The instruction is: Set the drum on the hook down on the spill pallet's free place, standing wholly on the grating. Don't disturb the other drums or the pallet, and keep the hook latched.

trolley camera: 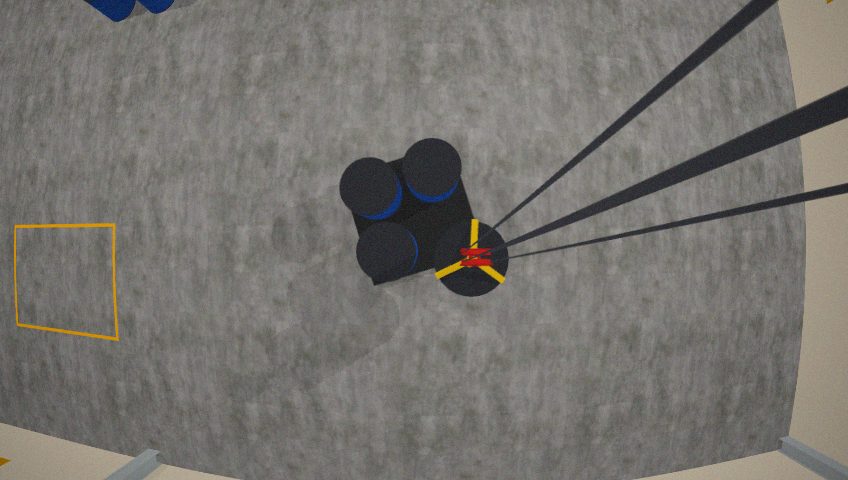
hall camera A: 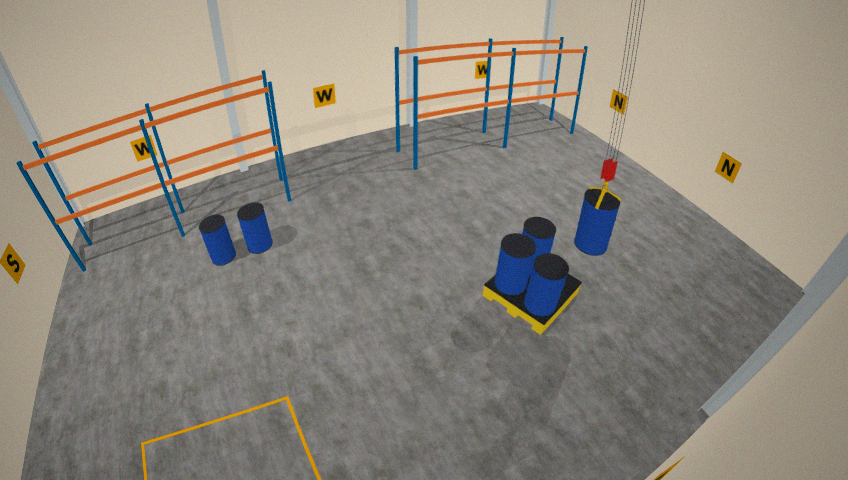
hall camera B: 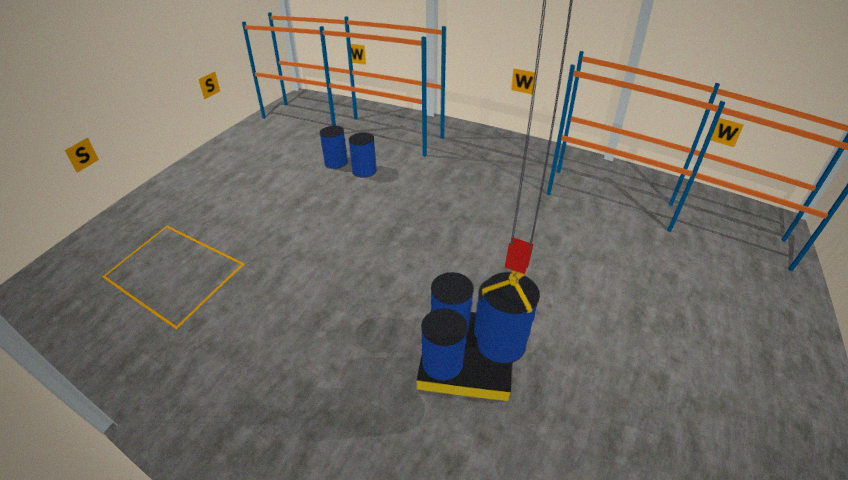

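The blue drum hangs upright under the red hook block. My gripper, the hook with yellow three-legged sling, holds it; the latch is too small to make out. The black-topped yellow spill pallet carries three standing drums: one drum, a second drum, and a third drum. In the trolley view the hung drum covers the free corner and overlaps the pallet's outer edge. In hall camera A it hangs above pallet level.
Two more blue drums stand away near a rack. Another rack stands along the west wall. A yellow outline marks the floor.
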